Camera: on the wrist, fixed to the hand. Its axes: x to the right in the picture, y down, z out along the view.
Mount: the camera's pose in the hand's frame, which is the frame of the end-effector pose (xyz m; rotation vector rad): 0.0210 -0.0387 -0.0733 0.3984 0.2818 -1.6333
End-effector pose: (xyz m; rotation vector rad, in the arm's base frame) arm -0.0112 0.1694 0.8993 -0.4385 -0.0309 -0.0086
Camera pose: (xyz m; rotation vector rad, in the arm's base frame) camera 0.0113 0.1032 0.8501 0.0901 -0.1039 -1.6417
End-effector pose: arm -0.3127 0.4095 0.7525 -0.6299 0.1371 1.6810
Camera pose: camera -0.2539 0.4051 0.6906 -0.4134 0.0959 -0.0229
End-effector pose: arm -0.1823 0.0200 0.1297 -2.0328 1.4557 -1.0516
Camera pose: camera -0.2124 0.0207 0.2097 2.3344 0.6717 1.7647
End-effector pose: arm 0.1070 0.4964 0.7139 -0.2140 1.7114 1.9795
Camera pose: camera 0.0921 0.4347 0.6566 -1.2652 1.1867 0.4011
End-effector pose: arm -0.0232 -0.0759 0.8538 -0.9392 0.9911 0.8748
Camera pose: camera -0.0023 -0.1534 0.8244 -1.1418 0.3127 -0.8067
